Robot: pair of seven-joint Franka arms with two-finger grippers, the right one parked.
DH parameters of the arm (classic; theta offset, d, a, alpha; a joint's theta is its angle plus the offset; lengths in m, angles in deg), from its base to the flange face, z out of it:
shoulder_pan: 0 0.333 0 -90
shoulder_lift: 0 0 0 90
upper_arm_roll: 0 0.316 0.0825 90
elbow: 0 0 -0.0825 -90
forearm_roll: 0 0.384 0 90
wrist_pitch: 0 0 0.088 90
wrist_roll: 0 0.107 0 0
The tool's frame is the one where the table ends.
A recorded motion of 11 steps. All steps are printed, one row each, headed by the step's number.
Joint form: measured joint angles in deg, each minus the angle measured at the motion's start. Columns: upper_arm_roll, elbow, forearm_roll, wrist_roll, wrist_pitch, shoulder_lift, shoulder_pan.
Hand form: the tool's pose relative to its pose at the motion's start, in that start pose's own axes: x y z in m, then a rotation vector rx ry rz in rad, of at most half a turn. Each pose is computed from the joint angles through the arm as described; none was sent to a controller.
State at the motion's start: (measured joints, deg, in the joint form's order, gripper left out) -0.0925 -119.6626 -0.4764 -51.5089 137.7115 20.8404 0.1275
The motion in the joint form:
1: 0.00 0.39 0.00 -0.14 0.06 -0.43 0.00
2: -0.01 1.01 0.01 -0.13 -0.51 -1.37 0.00
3: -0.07 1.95 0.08 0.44 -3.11 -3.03 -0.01
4: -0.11 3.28 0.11 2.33 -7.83 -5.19 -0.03
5: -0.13 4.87 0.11 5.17 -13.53 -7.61 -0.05
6: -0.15 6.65 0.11 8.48 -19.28 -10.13 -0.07
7: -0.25 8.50 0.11 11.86 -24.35 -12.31 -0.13
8: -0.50 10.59 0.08 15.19 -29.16 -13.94 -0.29
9: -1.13 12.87 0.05 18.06 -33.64 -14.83 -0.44
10: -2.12 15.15 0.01 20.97 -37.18 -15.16 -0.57
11: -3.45 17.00 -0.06 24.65 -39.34 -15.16 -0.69
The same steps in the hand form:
1: 0.0017 0.0022 -0.0073 -0.0121 0.0095 -0.0024
2: 0.0035 0.0049 -0.0205 -0.0257 0.0202 -0.0017
3: 0.0037 0.0064 -0.0405 -0.0253 0.0206 0.0105
4: 0.0021 0.0057 -0.0653 -0.0084 0.0074 0.0452
5: -0.0008 0.0031 -0.0937 0.0140 -0.0119 0.0958
6: -0.0047 -0.0007 -0.1249 0.0323 -0.0295 0.1547
7: -0.0096 -0.0040 -0.1544 0.0444 -0.0432 0.2169
8: -0.0162 -0.0055 -0.1808 0.0563 -0.0585 0.2823
9: -0.0248 -0.0038 -0.2020 0.0704 -0.0771 0.3460
10: -0.0348 0.0014 -0.2191 0.0794 -0.0914 0.4164
11: -0.0464 0.0098 -0.2313 0.0798 -0.0990 0.5058

